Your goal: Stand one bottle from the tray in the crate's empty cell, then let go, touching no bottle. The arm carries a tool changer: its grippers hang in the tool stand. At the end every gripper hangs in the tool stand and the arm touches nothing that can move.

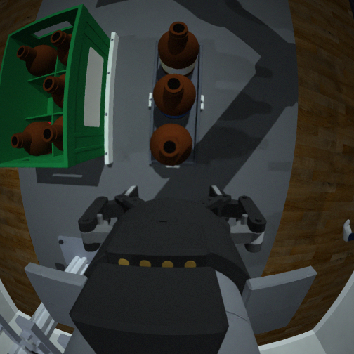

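Three brown bottles stand in a row in the dark tray (196, 131): a far one (178, 50) with a pale label, a middle one (174, 95) with a bit of blue at its base, and a near one (171, 142). The green crate (76, 105) at the upper left holds several brown bottles, among them one (40, 61) and another (35, 139) in its left column. The cell between these two looks empty, its floor partly hidden. My gripper (173, 191) is open, its fingertips wide apart, on the near side of the tray with no bottle between them.
A white rail (109, 100) runs along the crate's right side, between crate and tray. Pale metal parts (45, 320), perhaps of the tool stand, show at the lower left. Wooden floor (320, 165) lies past the grey table's right edge. A small white and dark object (348, 230) is at the right.
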